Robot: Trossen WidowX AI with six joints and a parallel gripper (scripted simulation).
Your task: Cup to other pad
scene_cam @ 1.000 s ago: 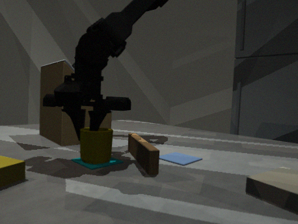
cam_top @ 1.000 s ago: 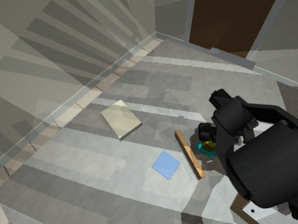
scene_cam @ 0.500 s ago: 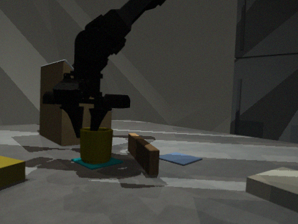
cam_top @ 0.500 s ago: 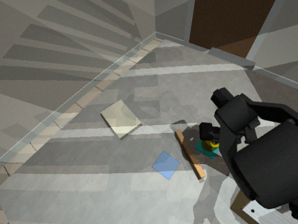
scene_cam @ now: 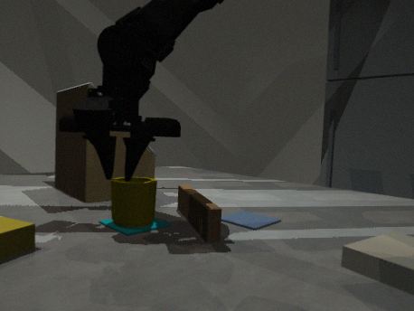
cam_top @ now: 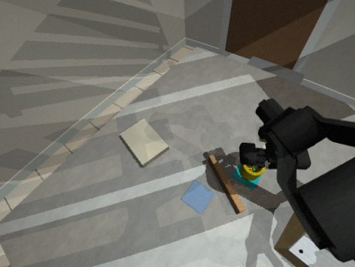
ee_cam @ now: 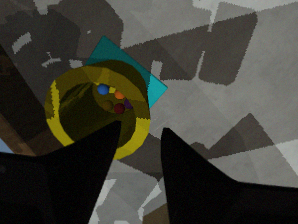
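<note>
My gripper tip is now 30 mm above the cup, 20 mm short of it and 10 mm to the right of it. Also, from my gripper tip: beige slab: 420 mm ahead, 140 mm to the left, 60 mm below; wooden bar: 100 mm to the left, 80 mm ahead, 50 mm below; teal pad: 80 mm below, 30 mm ahead, 20 mm to the left.
</note>
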